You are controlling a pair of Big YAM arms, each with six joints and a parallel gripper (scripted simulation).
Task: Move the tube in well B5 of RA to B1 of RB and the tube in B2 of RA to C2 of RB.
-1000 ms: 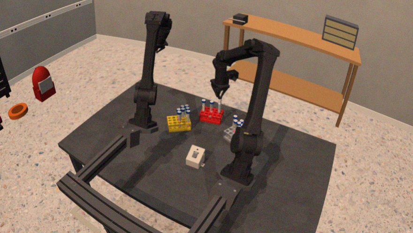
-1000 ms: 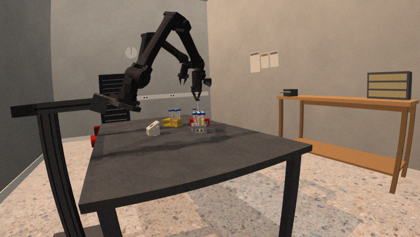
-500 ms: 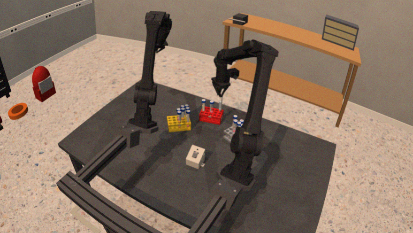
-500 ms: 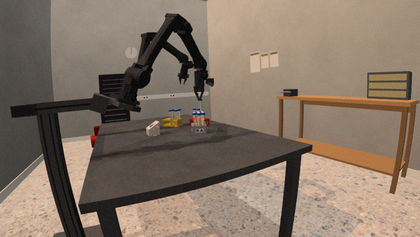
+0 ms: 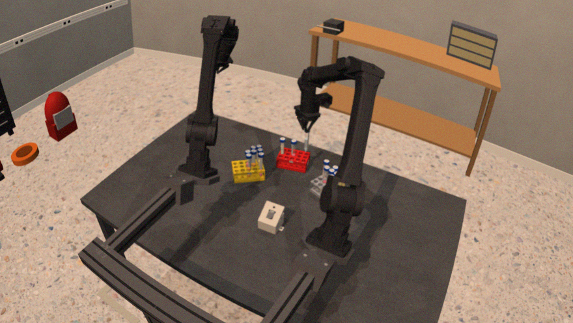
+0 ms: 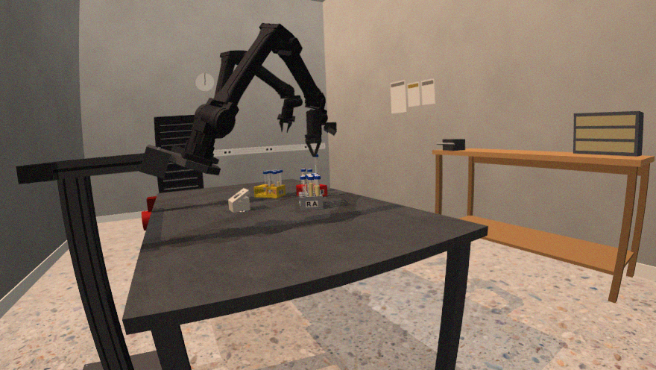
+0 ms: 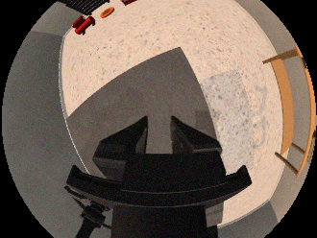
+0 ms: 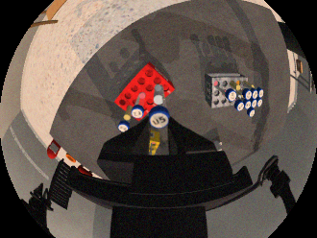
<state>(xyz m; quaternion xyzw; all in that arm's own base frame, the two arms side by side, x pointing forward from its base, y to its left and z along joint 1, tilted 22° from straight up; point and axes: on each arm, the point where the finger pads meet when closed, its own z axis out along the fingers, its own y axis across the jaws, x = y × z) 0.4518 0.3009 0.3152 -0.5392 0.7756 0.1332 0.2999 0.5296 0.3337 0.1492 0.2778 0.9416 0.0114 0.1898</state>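
My right hand is 1 cm past the red rack, 4 cm to the right of it and 17 cm above it.
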